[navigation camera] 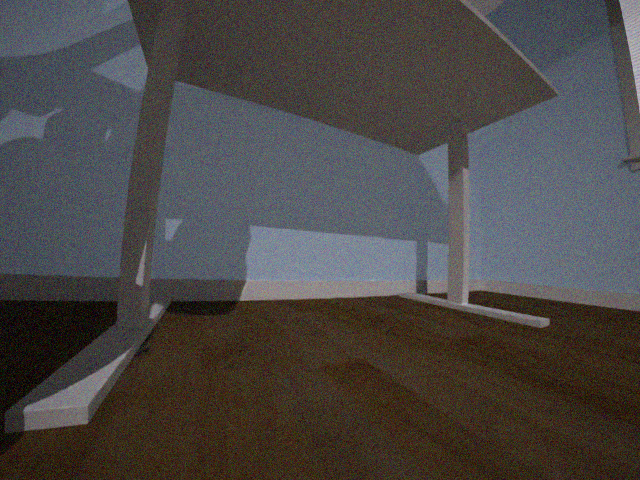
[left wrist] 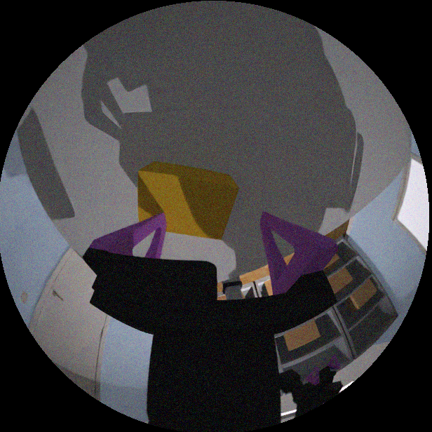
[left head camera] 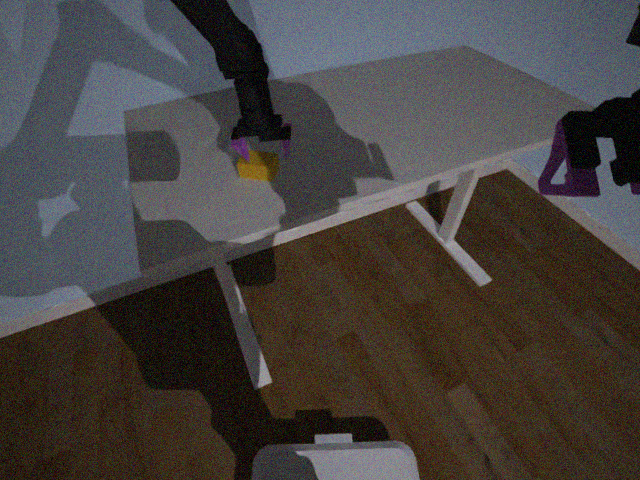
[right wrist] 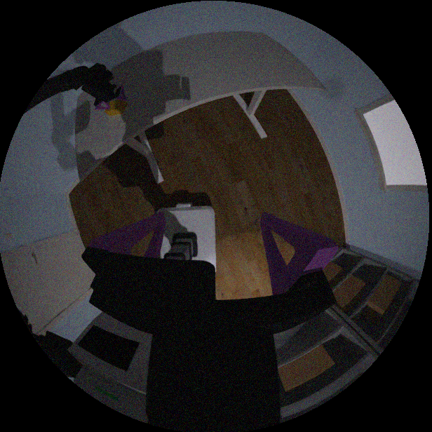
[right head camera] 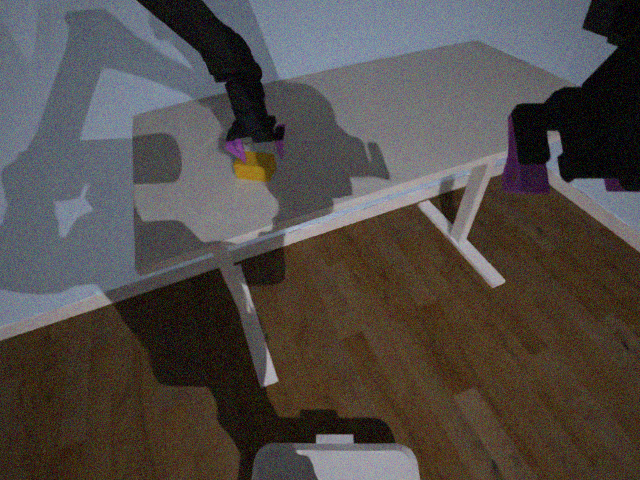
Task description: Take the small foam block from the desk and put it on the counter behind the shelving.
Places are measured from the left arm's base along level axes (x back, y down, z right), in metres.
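Where they show: left gripper, between the fingertips: (left head camera: 267, 158) (right head camera: 263, 159); right gripper, between the fingertips: (left head camera: 586, 188) (right head camera: 555, 184).
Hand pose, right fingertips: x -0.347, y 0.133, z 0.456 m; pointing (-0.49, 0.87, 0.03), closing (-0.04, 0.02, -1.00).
Note:
After its pixels a point has its place.
The small foam block (left head camera: 256, 166) @(y 0.418, x -0.792, z 0.040 m) (right head camera: 253, 166) @(y 0.416, x -0.793, z 0.043 m) (left wrist: 187, 200) (right wrist: 116, 108) is yellow and lies on the desk (left head camera: 413, 103) @(y 0.460, x -1.203, z 0.529 m) (right head camera: 413, 103) @(y 0.460, x -1.186, z 0.515 m) (right wrist: 215, 60), partly in shadow. My left gripper (left head camera: 264, 150) @(y 0.411, x -0.814, z 0.067 m) (right head camera: 258, 150) @(y 0.411, x -0.814, z 0.067 m) (left wrist: 212, 217) is open right at the block, its fingers spread. In the left wrist view the block lies beyond the fingertips, more toward the left finger, whose tip overlaps its lower edge. Nothing is held. My right gripper (right wrist: 212, 217) is open and empty, away from the desk, over the floor and the robot's base. The counter is not clearly identifiable.
Shelving (left wrist: 337, 312) (right wrist: 330, 309) with brown boxes shows at the lower right of both wrist views. The desk's legs (left head camera: 242, 325) (right head camera: 253, 325) (navigation camera: 140, 206) @(y 1.100, x -0.877, z -0.178 m) stand on the wooden floor. Walls border the desk. A pale door (left wrist: 70, 295) shows in the left wrist view.

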